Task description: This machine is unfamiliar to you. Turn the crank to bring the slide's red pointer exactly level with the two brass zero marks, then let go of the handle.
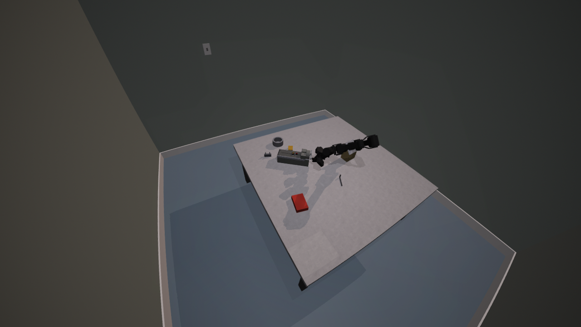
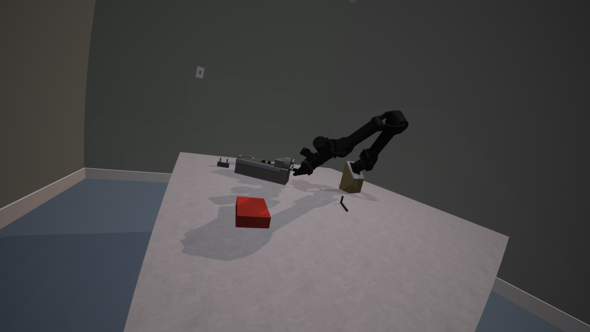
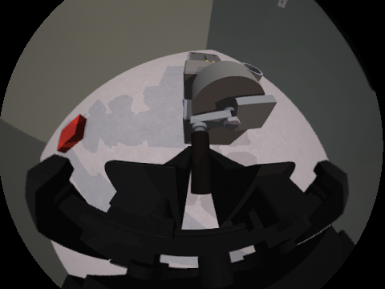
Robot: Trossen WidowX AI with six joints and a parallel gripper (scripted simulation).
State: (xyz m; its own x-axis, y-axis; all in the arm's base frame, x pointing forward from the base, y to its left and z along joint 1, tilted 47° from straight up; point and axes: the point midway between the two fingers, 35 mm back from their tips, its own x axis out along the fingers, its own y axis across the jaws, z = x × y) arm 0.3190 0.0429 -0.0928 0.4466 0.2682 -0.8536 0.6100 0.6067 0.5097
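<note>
My gripper tip is now 10 cm to the left of the red pointer, 9 cm short of it and 3 cm below it. Also, from my gripper tip: black crank handle 2 cm above, 1 cm to the left, 1 cm behind; then yellow block 26 cm to the right, 6 cm ahead, 4 cm below; then black bent key 23 cm to the left, 12 cm behind, 4 cm below.
</note>
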